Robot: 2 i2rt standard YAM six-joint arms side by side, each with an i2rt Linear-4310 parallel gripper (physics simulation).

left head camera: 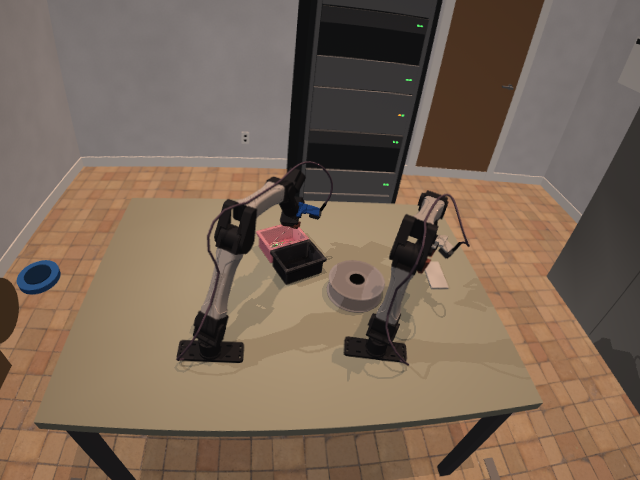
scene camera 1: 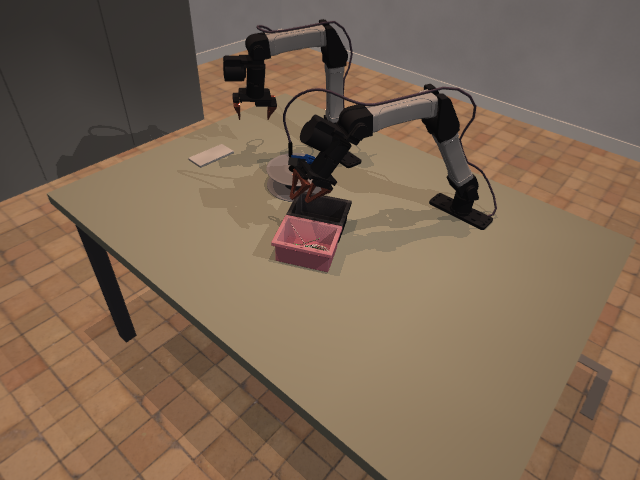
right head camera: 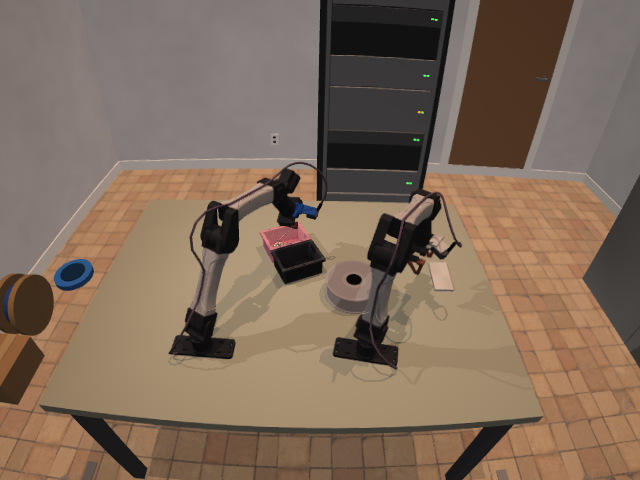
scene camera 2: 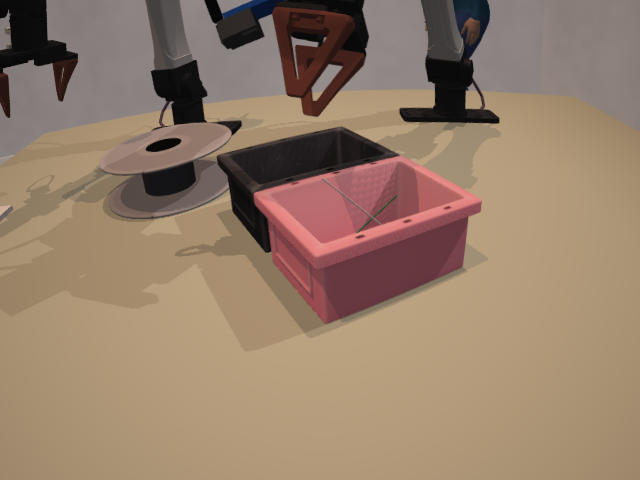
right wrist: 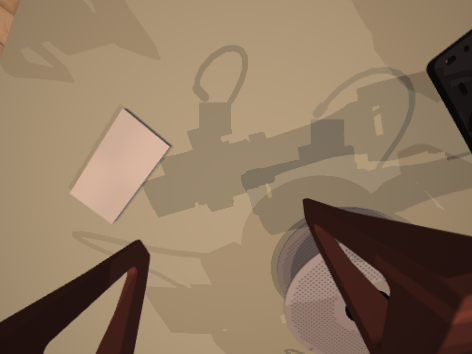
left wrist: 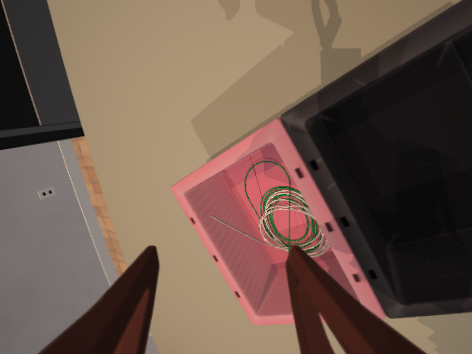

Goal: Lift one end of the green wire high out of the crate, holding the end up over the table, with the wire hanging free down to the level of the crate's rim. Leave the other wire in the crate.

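Pixels of known places: left gripper, fingertip midpoint: (left head camera: 297, 221) (scene camera 1: 298, 200) (right head camera: 297, 221) (scene camera 2: 303, 106) (left wrist: 224, 255); right gripper, fingertip midpoint: (scene camera 1: 253, 118) (right head camera: 423, 265) (scene camera 2: 35, 108) (right wrist: 222, 228); left arm's base at its link origin: (left head camera: 210, 352) (scene camera 1: 460, 211) (right head camera: 203, 347) (scene camera 2: 450, 117); right arm's base at its link origin: (left head camera: 375, 350) (right head camera: 365, 352).
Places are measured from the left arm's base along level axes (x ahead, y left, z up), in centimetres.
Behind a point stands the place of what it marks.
The pink crate (left head camera: 264, 248) {y -15.0, x 46.0, z 3.1 cm} (scene camera 1: 302, 260) {y -19.0, x 54.3, z 2.4 cm} (scene camera 2: 387, 268) {y -20.7, x 55.2, z 3.4 cm} (left wrist: 227, 160) {y -29.1, x 51.9, z 7.4 cm} holds the green wire (scene camera 2: 385, 206) {y -20.0, x 47.9, z 5.3 cm} (left wrist: 266, 161) {y -27.4, x 51.1, z 0.8 cm} and a whitish wire (scene camera 2: 351, 200) {y -23.3, x 51.8, z 8.0 cm} (left wrist: 235, 228) {y -23.3, x 51.7, z 7.8 cm}. Their coils overlap on the crate's floor. One straight length of each slants up inside the walls. In the left wrist view the green wire's straight part runs behind a fingertip. My left gripper (scene camera 1: 301, 199) {y -26.9, x 47.9, z 15.3 cm} (scene camera 2: 304, 105) {y -26.9, x 47.9, z 15.3 cm} (left wrist: 224, 255) {y -26.9, x 47.9, z 15.3 cm} is open and empty, above the crates' rims. My right gripper (scene camera 1: 254, 118) {y -70.2, x 25.3, z 15.5 cm} (scene camera 2: 34, 108) {y -70.2, x 25.3, z 15.5 cm} (right wrist: 222, 228) {y -70.2, x 25.3, z 15.5 cm} is open and empty, high over the table.
A black crate (left head camera: 303, 272) {y -29.5, x 32.9, z 3.5 cm} (scene camera 1: 347, 212) {y -20.2, x 34.1, z 7.3 cm} (scene camera 2: 248, 204) {y -33.4, x 43.3, z 4.0 cm} stands against the pink crate. A pale spool (left head camera: 342, 279) {y -42.6, x 26.6, z 6.5 cm} (scene camera 1: 279, 170) {y -50.9, x 32.0, z 6.5 cm} (scene camera 2: 196, 142) {y -42.5, x 27.9, z 6.5 cm} stands near the black crate. A flat pale block (left head camera: 437, 275) {y -82.9, x 35.4, z 0.8 cm} (scene camera 1: 210, 155) {y -81.8, x 36.8, z 0.8 cm} (right wrist: 120, 165) {y -82.1, x 35.1, z 0.8 cm} lies near the right arm.
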